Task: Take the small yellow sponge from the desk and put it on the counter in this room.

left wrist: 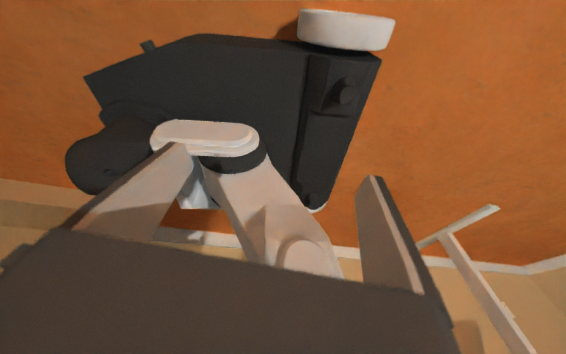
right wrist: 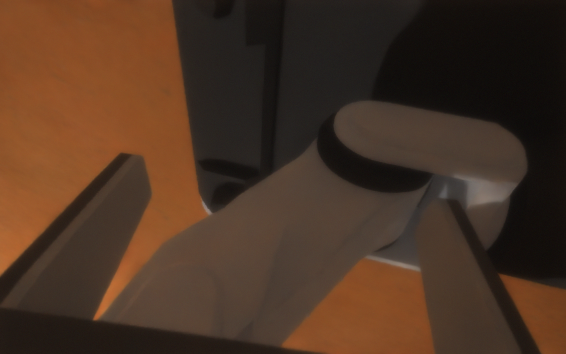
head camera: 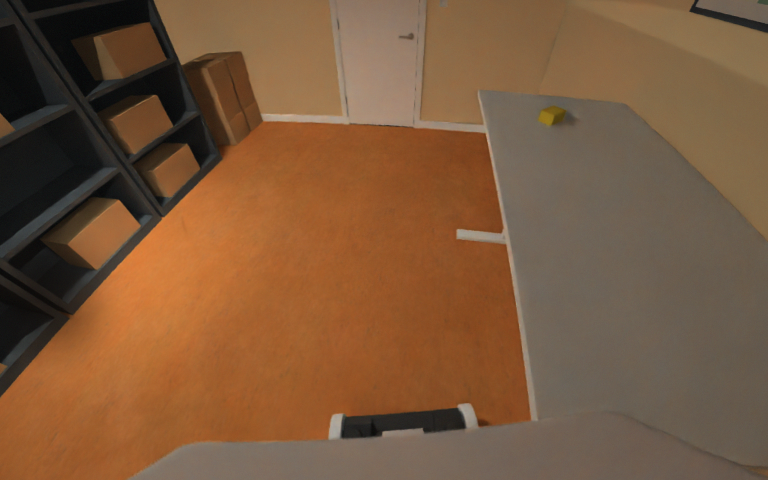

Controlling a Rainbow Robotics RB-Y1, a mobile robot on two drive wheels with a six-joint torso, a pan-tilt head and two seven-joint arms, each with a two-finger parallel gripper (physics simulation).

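Places are measured from the robot's base along level axes (x ahead, y left, z up), in metres.
Pixels of known places: left gripper, between the fingertips: [left wrist: 273, 171]; right gripper, between the fingertips: [right wrist: 285, 194].
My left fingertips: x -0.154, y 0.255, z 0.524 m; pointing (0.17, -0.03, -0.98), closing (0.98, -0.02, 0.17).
Behind a point stands the place of what it marks.
The small yellow sponge [head camera: 551, 115] {x 0.925, y -0.679, z 0.978 m} lies on the far end of the long grey desk [head camera: 611, 237] {x 0.279, y -0.541, z 0.937 m}, which runs along the right side of the head view. My left gripper [left wrist: 273, 171] {x -0.154, y 0.255, z 0.524 m} is open, with its two fingers wide apart and nothing between them; my own base and torso show behind it. My right gripper [right wrist: 285, 194] {x -0.171, y -0.185, z 0.541 m} is open and empty too, with my own body behind its fingers. Both grippers are away from the sponge and do not show in the head view. A counter cannot be made out in these views.
Dark shelf units [head camera: 116, 148] {x 1.619, y 1.854, z 0.629 m} with cardboard boxes stand at the left. A tall cardboard box [head camera: 218, 96] {x 2.793, y 1.584, z 0.525 m} stands at the back left. A white door [head camera: 378, 67] {x 3.025, y -0.039, z 0.622 m} is in the back wall. A white desk foot [head camera: 480, 236] sticks out over the orange floor [head camera: 339, 254] {x 1.090, y 0.330, z -0.012 m}.
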